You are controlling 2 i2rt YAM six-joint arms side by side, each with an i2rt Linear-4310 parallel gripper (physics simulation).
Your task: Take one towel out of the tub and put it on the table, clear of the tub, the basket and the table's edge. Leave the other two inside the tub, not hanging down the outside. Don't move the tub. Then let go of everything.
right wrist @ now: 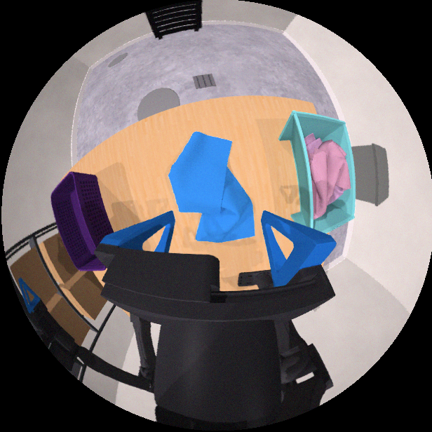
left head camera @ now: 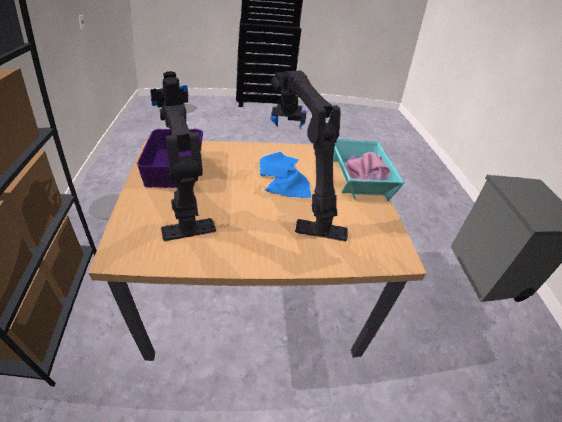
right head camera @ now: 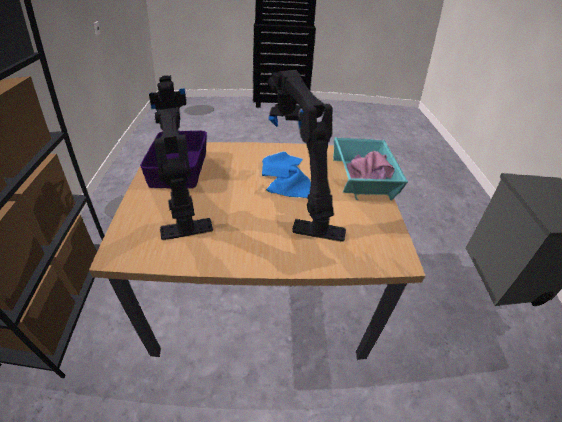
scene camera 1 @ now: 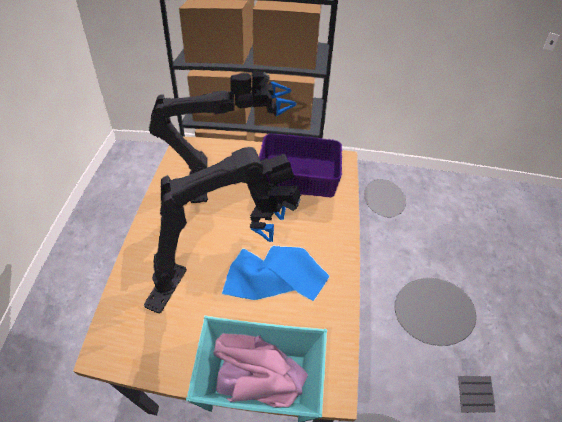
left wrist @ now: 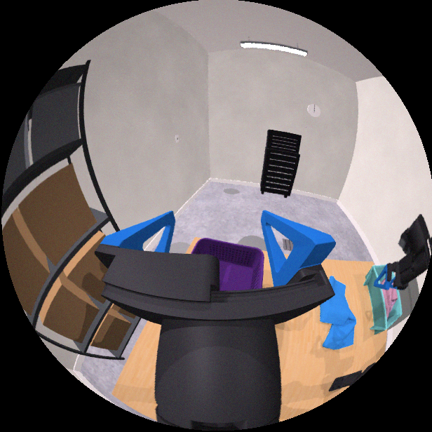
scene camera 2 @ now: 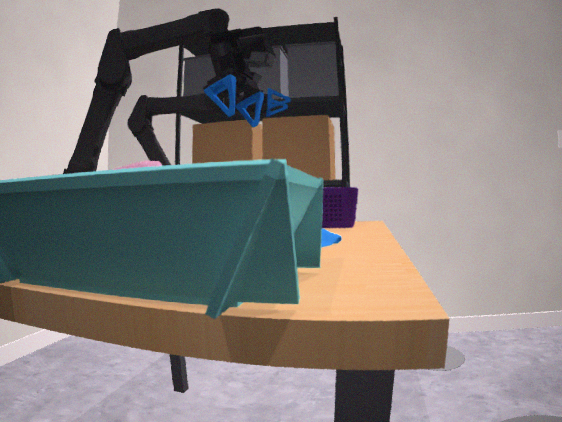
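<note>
A blue towel (left head camera: 280, 165) (right head camera: 282, 165) (scene camera 1: 300, 270) (scene camera 2: 329, 238) (right wrist: 200, 170) lies loosely spread on the table (left head camera: 250, 257) (scene camera 1: 135, 345), apart from the tub, the basket and the edges. The teal tub (left head camera: 372, 188) (scene camera 1: 204, 365) (right wrist: 301, 165) holds a pink towel (left head camera: 367, 167) (scene camera 1: 260, 370) (right wrist: 330, 170) and a mauve towel (scene camera 1: 227, 380) (right wrist: 313, 142) partly beneath it. Neither hangs over its rim. My right gripper (scene camera 1: 277, 229) (scene camera 2: 243, 120) (right wrist: 217, 215) is open and empty above the table near the blue towel, not touching it. My left gripper (scene camera 1: 292, 97) (left wrist: 217, 215) is open and empty, raised high near the basket.
The empty purple basket (left head camera: 151, 175) (scene camera 1: 315, 187) (right wrist: 80, 215) stands at the far left of the table in the head views. A shelf unit with boxes stands left of the table. A grey cabinet (left head camera: 495, 235) stands on the floor at the right.
</note>
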